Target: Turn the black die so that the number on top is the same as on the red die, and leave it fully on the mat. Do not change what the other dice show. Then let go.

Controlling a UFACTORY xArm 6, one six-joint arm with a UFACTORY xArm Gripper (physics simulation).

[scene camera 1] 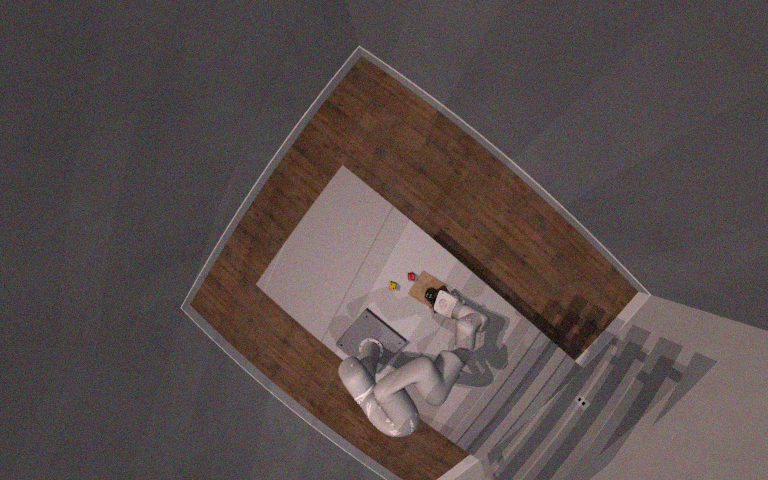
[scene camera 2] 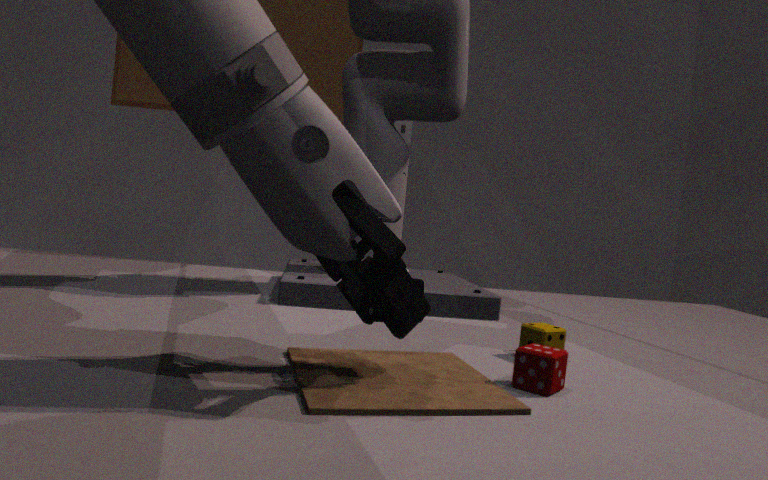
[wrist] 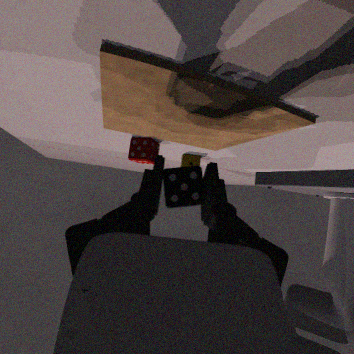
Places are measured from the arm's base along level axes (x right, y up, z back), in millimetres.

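Where they show: gripper, fingertip midpoint: (scene camera 1: 427, 292) (scene camera 2: 397, 317) (wrist: 183, 171); arm's base at its link origin: (scene camera 1: 371, 348).
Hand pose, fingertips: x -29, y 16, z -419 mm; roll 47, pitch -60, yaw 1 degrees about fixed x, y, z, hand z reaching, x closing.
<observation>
Each offset is from my fingertips to the centre of the thing.
The black die @[dx +3, dy +12, dz -2 mm] (wrist: 183, 186) is held between the fingers of my gripper (wrist: 183, 171) (scene camera 2: 408, 316), which is shut on it. Its face towards the wrist camera shows five pips. The gripper is tilted and holds the die above the mat @[dx -2, dy -43, dz -2 mm] (scene camera 2: 419, 390) (wrist: 135, 95) (scene camera 1: 421, 281), apart from it. The red die @[dx -108, dy -30, dz +6 mm] (scene camera 2: 539, 369) (wrist: 144, 149) (scene camera 1: 411, 276) stands on the table beside the mat; its top shows several white pips, too small to count surely. In scene camera 2 the black die is hard to tell from the dark fingers.
The yellow die @[dx -137, dy -30, dz +104 mm] (scene camera 1: 393, 285) (scene camera 2: 542, 335) (wrist: 190, 160) stands on the table near the red die, farther from the mat. The grey base plate (scene camera 1: 362, 328) (scene camera 2: 464, 304) of the arm lies behind the mat in scene camera 2. Arm shadows fall across the mat and table.
</observation>
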